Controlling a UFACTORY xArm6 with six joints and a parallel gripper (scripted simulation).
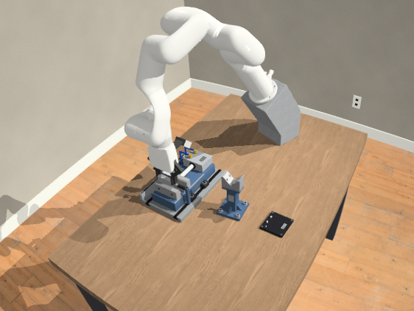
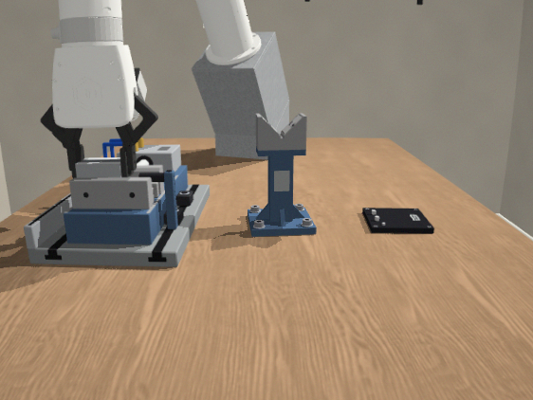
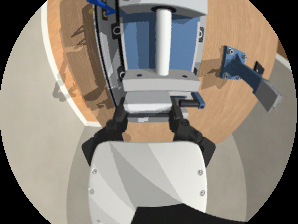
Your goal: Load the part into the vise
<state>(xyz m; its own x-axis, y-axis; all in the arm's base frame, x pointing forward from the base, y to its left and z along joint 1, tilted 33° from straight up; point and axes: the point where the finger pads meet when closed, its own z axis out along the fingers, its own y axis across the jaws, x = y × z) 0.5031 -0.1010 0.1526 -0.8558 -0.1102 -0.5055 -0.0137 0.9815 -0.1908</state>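
Right now my hand is right at the part. Also, from my hand: fixed jaw 3 cm below, 3 cm ahead, 2 cm to the left; black stop rod 7 cm to the left, 2 cm below; moving jaw 3 cm below, 3 cm behind, 2 cm to the left.
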